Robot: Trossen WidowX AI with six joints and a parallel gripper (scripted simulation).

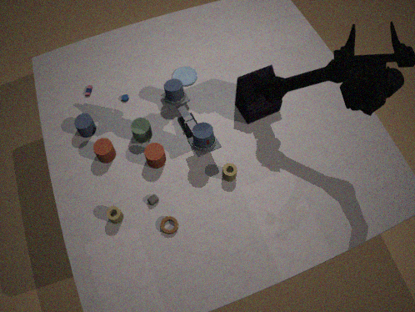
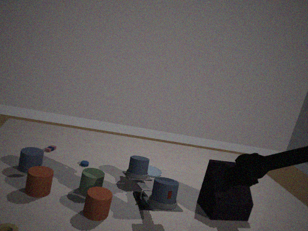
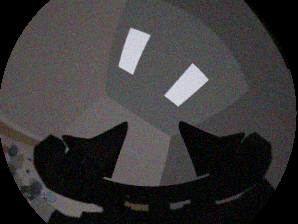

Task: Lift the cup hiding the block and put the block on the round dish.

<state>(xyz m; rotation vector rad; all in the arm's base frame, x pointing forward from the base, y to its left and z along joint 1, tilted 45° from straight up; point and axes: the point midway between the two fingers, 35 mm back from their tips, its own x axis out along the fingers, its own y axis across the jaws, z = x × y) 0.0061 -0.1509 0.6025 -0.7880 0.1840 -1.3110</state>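
Right now the grey block is 40 cm ahead of my gripper tip, 40 cm to the right of it and 64 cm below it. Also, from my gripper tip: blue disc: 59 cm ahead, 47 cm to the right, 68 cm below; pale blue round dish: 33 cm ahead, 51 cm to the right, 68 cm below; balance: 37 cm ahead, 27 cm to the right, 65 cm below.
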